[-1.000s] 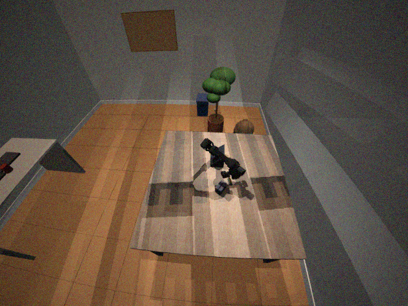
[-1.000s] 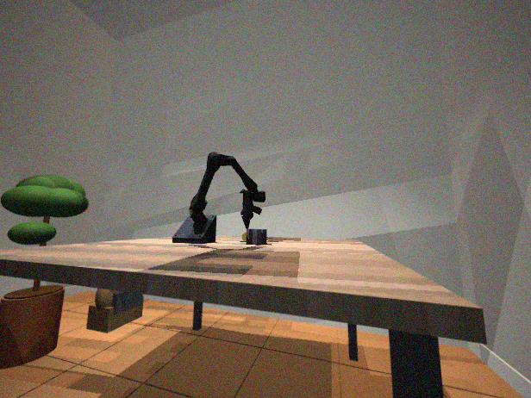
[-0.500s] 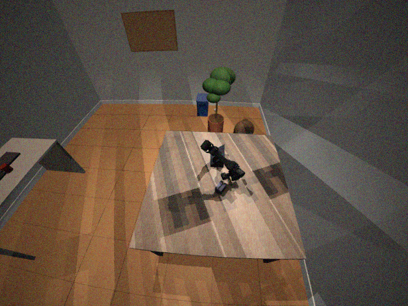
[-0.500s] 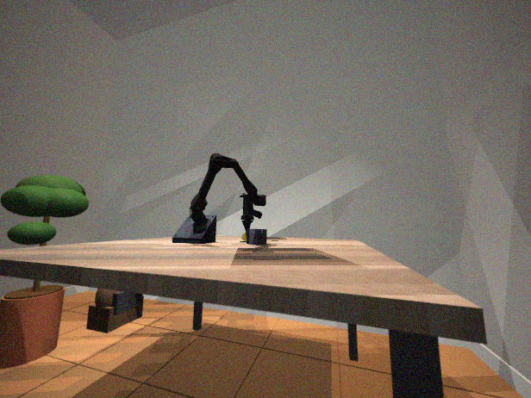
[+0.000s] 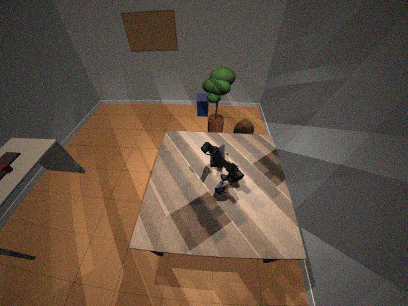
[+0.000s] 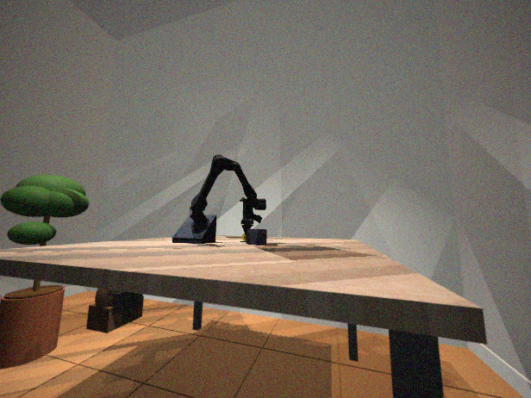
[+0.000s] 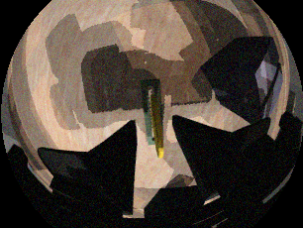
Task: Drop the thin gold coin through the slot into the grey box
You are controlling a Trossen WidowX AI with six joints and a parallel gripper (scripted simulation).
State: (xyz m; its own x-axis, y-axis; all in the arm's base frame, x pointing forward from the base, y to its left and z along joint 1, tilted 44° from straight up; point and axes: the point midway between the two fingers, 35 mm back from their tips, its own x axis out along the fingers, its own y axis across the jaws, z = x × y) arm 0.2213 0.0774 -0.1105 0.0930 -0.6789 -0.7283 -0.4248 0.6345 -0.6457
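The gold coin is right at my gripper tip.
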